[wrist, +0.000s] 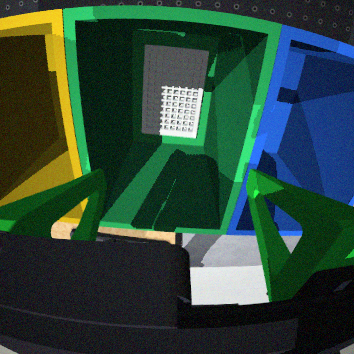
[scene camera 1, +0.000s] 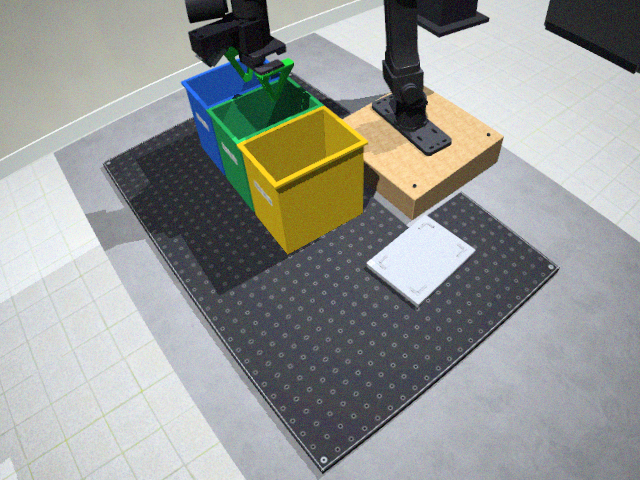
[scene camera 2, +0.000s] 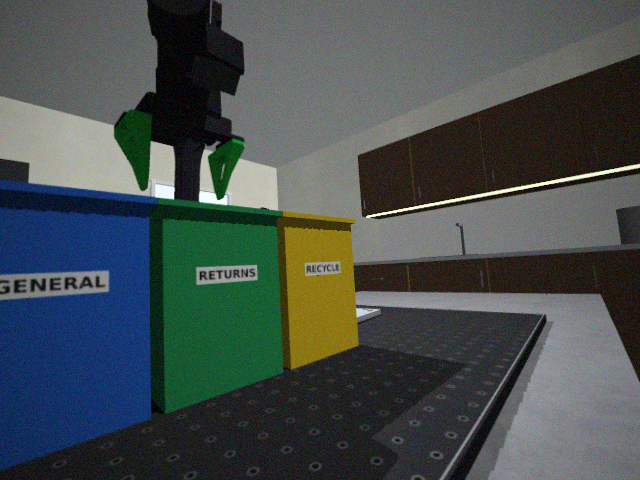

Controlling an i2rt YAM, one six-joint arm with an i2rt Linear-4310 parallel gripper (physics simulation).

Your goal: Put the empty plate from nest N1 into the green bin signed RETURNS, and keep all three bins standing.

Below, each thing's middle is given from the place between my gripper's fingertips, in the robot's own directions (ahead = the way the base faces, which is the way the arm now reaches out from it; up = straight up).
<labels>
Now: hand 10 mm to the right of the green returns bin [scene camera 2: 215,319] and 120 mm above it. The rest, counted from my hand: white gridded plate [wrist: 173,77] 10 mm to the left, 200 mm below; blue general bin [scene camera 2: 82,262] 10 mm ahead, 120 mm to the right, 120 mm below; yellow recycle bin [scene camera 1: 306,175] 140 mm to the left, 120 mm below.
</labels>
